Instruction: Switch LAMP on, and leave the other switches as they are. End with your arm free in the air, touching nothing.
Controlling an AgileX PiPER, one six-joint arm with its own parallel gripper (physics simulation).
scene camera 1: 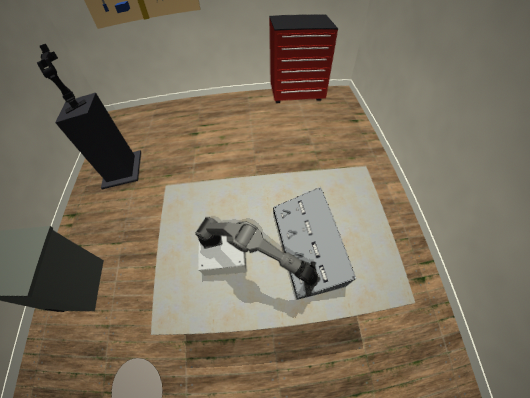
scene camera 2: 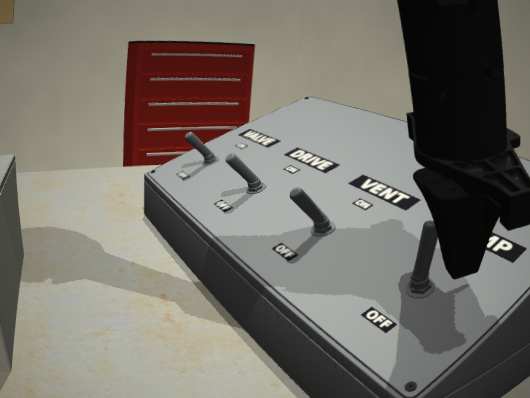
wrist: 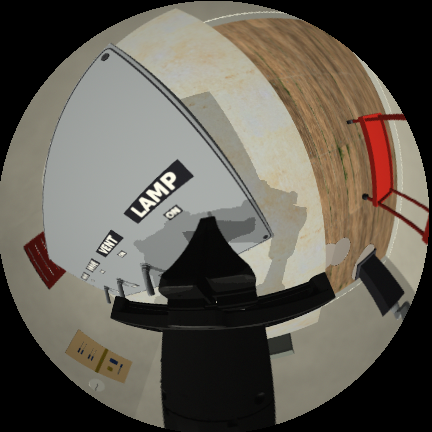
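Note:
The grey switch panel [scene camera 1: 327, 215] [scene camera 2: 325, 122] [wrist: 100, 140] lies under my gripper [scene camera 1: 308, 291] [scene camera 2: 459, 276] [wrist: 209, 224], which is shut with its tips together. The LAMP lever [scene camera 2: 424, 260] leans away from its OFF label, toward the LAMP label [scene camera 2: 507, 247] [wrist: 159, 191]; it is hidden behind the gripper in the wrist view. My fingertips are at its ON side, just above the panel, overlapping the lever's top in scene camera 2; whether they touch it I cannot tell. The VENT [scene camera 2: 310, 210], DRIVE [scene camera 2: 243, 171] and VALVE [scene camera 2: 200, 147] levers lean toward OFF.
The arm's white base block [scene camera 1: 222, 260] stands beside the panel on the pale mat [scene camera 1: 190, 310] [scene camera 2: 165, 330]. A red drawer cabinet [scene camera 1: 302, 65] [scene camera 2: 192, 90], a black pedestal [scene camera 1: 100, 142] with another arm, and a red chair [wrist: 377, 160] stand farther off.

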